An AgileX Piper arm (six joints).
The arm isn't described. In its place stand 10 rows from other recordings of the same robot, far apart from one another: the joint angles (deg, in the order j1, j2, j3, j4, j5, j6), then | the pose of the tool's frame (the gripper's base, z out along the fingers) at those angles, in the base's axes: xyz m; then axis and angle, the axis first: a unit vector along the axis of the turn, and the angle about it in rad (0 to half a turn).
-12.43 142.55 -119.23 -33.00 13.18 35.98 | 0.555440 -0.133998 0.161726 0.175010 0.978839 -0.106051 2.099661
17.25 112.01 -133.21 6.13 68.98 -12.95 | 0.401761 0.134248 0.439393 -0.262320 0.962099 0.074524 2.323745
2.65 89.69 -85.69 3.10 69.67 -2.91 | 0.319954 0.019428 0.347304 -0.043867 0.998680 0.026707 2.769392
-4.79 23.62 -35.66 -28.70 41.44 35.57 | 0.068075 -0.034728 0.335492 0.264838 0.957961 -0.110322 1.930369
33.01 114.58 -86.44 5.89 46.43 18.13 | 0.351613 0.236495 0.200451 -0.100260 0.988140 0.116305 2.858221
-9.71 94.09 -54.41 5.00 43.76 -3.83 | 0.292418 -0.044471 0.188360 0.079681 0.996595 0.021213 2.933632
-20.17 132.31 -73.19 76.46 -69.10 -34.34 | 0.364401 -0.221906 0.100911 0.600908 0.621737 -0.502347 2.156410
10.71 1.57 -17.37 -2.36 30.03 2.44 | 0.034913 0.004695 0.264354 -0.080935 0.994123 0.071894 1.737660
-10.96 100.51 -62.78 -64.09 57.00 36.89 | 0.316777 -0.131269 0.221672 0.080968 0.896237 -0.436124 2.937426
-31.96 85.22 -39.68 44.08 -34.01 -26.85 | 0.236528 -0.189305 0.240102 0.486511 0.815600 -0.313215 1.947293
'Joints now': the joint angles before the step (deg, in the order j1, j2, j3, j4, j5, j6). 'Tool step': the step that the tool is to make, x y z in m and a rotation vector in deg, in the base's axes. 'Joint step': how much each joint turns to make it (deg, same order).
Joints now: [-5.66 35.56 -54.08 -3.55 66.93 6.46]
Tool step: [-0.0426 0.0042 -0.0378 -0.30 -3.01 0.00]
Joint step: [0.04 -13.27 10.26 -0.03 -0.01 0.03]
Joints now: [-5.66 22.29 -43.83 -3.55 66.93 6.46]
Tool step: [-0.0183 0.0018 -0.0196 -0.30 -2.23 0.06]
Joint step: [0.01 -6.89 4.66 -0.01 -0.02 -0.09]
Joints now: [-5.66 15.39 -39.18 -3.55 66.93 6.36]
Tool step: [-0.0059 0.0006 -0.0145 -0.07 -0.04 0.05]
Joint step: [-0.02 -3.19 3.14 0.01 0.00 -0.10]
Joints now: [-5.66 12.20 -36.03 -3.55 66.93 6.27]
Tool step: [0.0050 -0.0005 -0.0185 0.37 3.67 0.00]
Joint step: [0.01 0.01 3.76 -0.01 -0.08 0.02]
